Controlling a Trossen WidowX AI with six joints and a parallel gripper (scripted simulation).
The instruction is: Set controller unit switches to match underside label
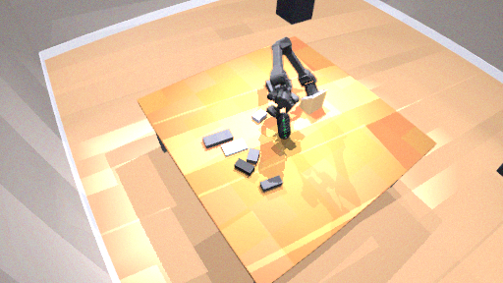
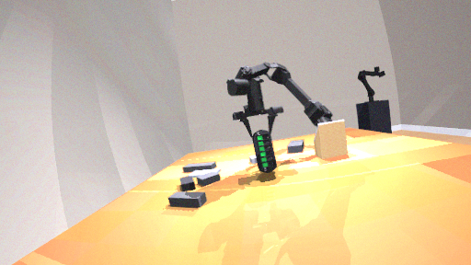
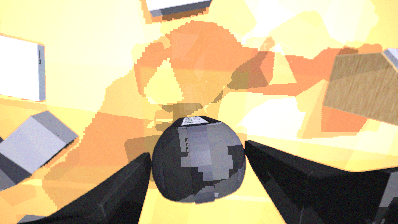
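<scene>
Now: gripper tip 15 cm to the left of the pale grey block, 12 cm above it and 3 cm short of it. From my gripper tip the other things lie so: pale plate 26 cm ahead, 13 cm below, 4 cm to the right.
</scene>
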